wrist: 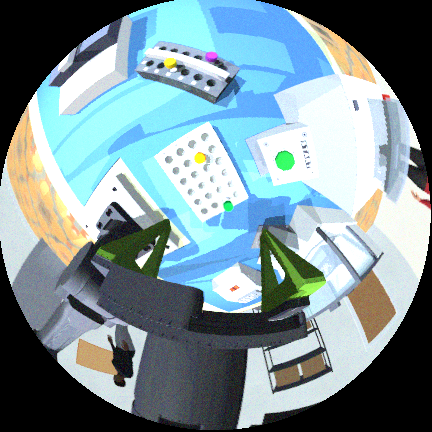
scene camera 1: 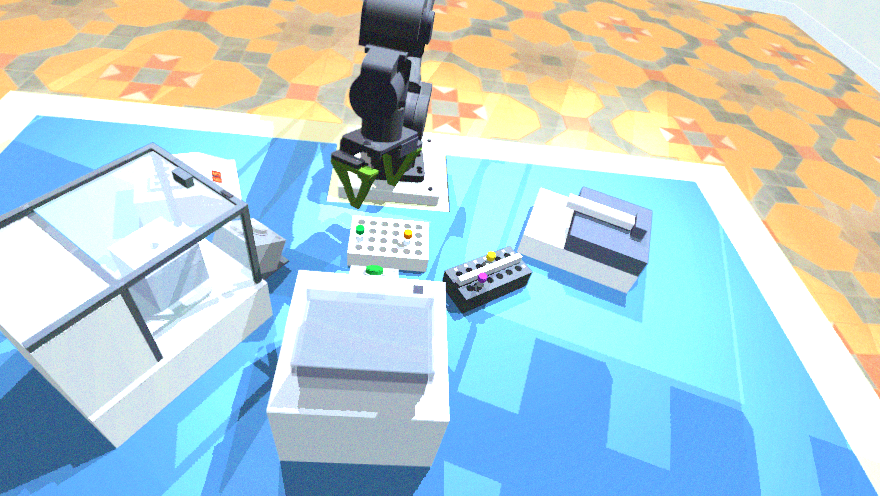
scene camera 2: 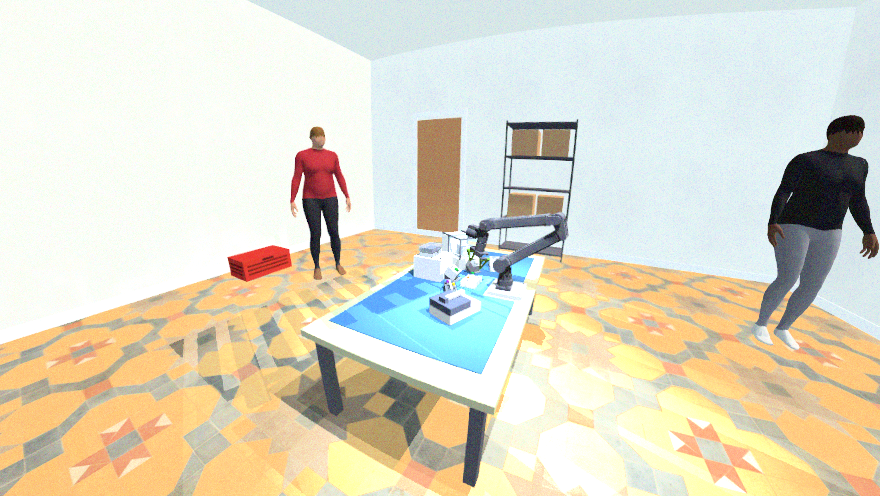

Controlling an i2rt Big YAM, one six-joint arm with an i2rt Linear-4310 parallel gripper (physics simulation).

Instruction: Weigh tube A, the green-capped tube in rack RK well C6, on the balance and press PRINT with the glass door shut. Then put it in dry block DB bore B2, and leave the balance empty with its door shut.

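Tube A's green cap stands in a corner well of the white rack. My gripper is open and empty, above and behind the rack on the arm-base side, with the green cap ahead of the gap between the fingers in the wrist view. The glass-walled balance stands at the left, with a pale block inside; its door state is unclear. A dark block with two rows of bores holds a yellow cap and a magenta cap. Bore labels are unreadable.
An orange cap is in the rack. A large white machine with a green START button stands in front. A dark-lidded device is right. A grey sloped box is beside the balance; an orange-marked white box is behind.
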